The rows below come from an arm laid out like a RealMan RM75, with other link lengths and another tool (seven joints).
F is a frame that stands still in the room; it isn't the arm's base.
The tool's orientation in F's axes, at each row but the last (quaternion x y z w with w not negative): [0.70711 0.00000 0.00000 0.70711]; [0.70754 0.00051 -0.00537 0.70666]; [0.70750 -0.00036 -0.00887 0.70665]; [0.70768 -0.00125 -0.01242 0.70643]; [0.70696 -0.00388 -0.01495 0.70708]
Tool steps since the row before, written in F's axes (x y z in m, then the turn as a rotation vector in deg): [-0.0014 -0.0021 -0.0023 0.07 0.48 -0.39]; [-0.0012 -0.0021 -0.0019 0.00 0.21 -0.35]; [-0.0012 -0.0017 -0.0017 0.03 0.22 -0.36]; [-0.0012 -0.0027 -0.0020 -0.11 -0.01 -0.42]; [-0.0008 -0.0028 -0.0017 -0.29 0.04 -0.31]
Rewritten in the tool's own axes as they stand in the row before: [-0.0014 -0.0023 0.0021 0.07 -0.39 -0.48]; [-0.0012 -0.0019 0.0021 0.00 -0.35 -0.21]; [-0.0012 -0.0017 0.0017 0.03 -0.36 -0.22]; [-0.0011 -0.0020 0.0027 -0.10 -0.42 0.01]; [-0.0007 -0.0017 0.0028 -0.29 -0.31 -0.03]
